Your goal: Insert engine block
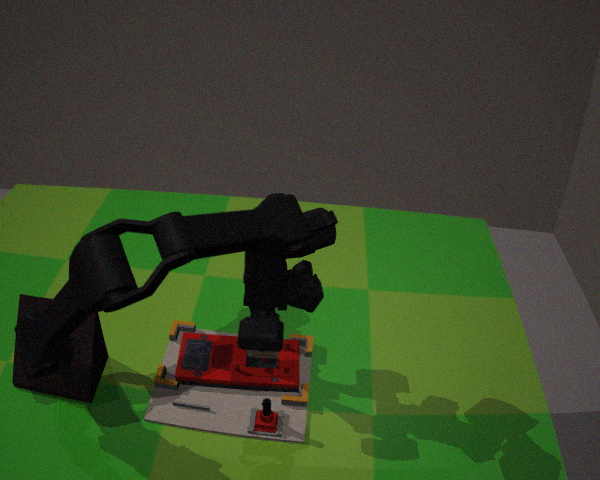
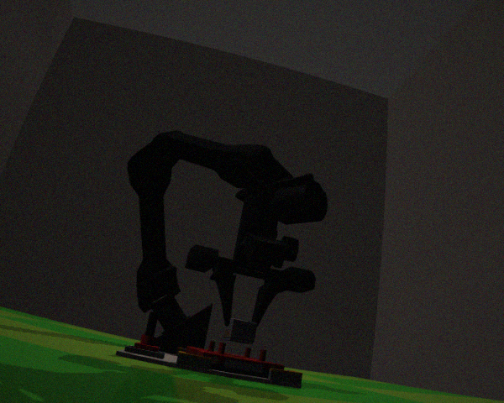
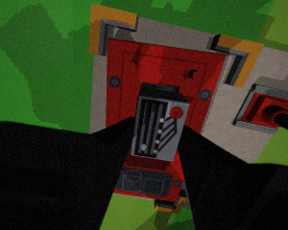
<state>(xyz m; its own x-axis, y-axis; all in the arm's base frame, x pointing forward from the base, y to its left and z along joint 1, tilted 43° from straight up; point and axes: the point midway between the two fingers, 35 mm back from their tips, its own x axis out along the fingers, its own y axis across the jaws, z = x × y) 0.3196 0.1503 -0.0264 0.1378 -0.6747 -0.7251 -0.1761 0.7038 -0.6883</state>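
My gripper tip is now 1 cm above the grey engine block. The rest, counted from my gripper tip: grey base plate: 5 cm below, 4 cm behind, 3 cm to the right.
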